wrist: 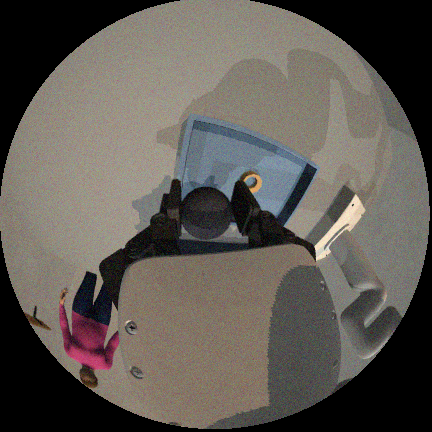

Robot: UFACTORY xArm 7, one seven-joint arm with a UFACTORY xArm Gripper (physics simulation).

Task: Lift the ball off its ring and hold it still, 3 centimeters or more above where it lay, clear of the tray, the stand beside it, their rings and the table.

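Frame: origin at the arm's base, x ahead, y left, z up, level; millimetres.
Seen in the pictures: gripper, fingertip midpoint: (206, 192); arm's base, link origin: (336, 236).
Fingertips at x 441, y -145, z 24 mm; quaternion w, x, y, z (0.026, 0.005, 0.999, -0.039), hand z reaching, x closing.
Observation:
Offsets run from my fingertips to a thing's top centre. "pt": to the spot under its first point.
The dark, round ball {29 mm up, 0 mm ahead, 22 mm left} (206, 215) is between the two black fingers in the wrist view, touched on its left and right sides. My gripper (206, 192) is shut on it. Behind the ball, the blue tray {pt 28 mm down, 21 mm ahead, 37 mm right} (186, 145) lies with its raised walls showing. An orange ring {pt 43 mm down, 76 mm back, 8 mm left} (259, 183) is inside the tray, to the right of the ball and partly behind the right fingertip; no ball sits on it. The ball hides part of the tray, and my gripper body hides what is below the tray's near wall. The height of the ball cannot be measured from this view. The stand cannot be made out.
A beige slotted plate (355, 210) and the grey curved robot arm (357, 265) are at the right. A human figure in a pink top (90, 337) is at the lower left. Broad shadows fall behind the tray and to its right.

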